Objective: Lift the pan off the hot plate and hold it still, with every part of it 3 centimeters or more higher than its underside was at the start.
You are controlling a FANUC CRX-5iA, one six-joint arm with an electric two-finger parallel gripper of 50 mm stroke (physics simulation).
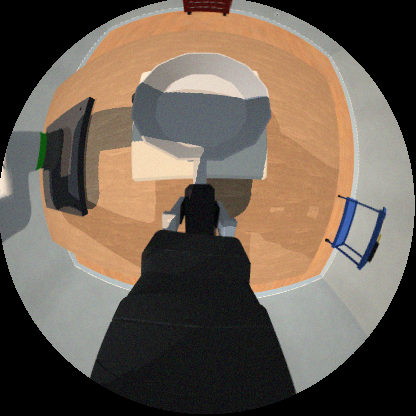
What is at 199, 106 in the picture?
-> A grey pan.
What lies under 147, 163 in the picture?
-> A square hot plate.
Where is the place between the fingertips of my gripper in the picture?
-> At 199, 206
